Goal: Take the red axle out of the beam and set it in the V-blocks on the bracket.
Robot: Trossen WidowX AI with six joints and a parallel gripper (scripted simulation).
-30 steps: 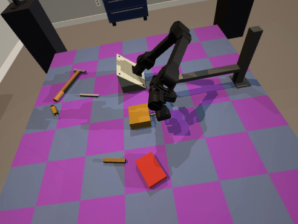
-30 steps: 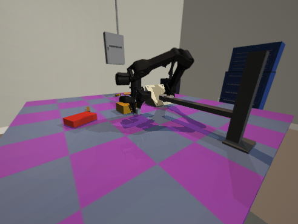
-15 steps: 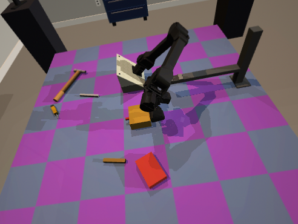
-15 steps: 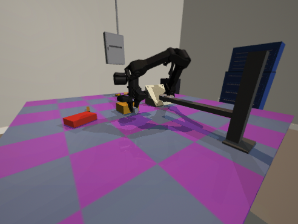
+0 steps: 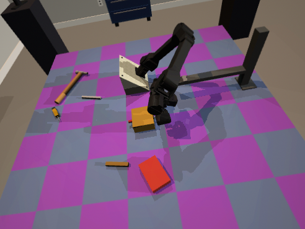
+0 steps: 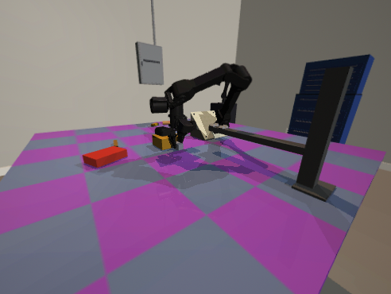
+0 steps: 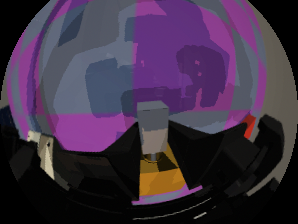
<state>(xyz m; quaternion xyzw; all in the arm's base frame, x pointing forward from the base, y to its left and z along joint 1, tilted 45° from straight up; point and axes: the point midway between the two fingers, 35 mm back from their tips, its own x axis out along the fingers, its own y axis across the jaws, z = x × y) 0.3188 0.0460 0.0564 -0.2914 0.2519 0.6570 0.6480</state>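
Right now my gripper tip is 90 mm to the left of the orange beam and 10 mm below it. The rest, counted from my gripper tip: orange stick: 230 mm to the right, 200 mm ahead; pale grey stub: 20 mm to the right, 10 mm above; flat red block: 270 mm ahead, 70 mm to the right.
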